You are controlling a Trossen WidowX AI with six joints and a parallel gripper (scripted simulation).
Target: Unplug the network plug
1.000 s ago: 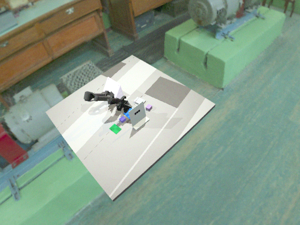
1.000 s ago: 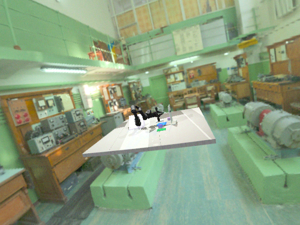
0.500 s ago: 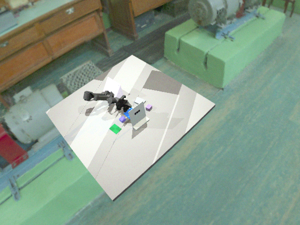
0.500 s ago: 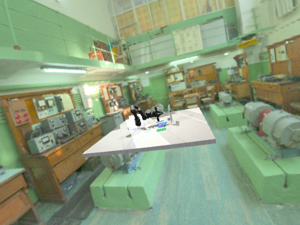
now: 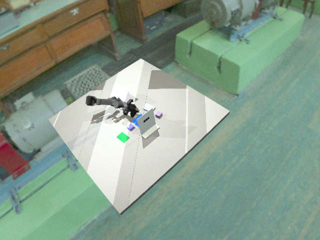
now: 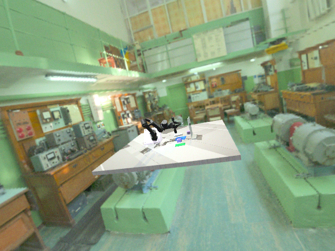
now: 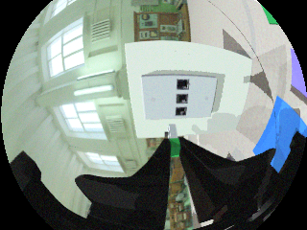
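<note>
Now: gripper tip 180 mm above the flat blue square, 50 mm past it and 10 mm to the right of it. Also, from my gripper tip: green plug: 10 mm ahead; upright grey panel: 100 mm ahead, 80 mm below.
</note>
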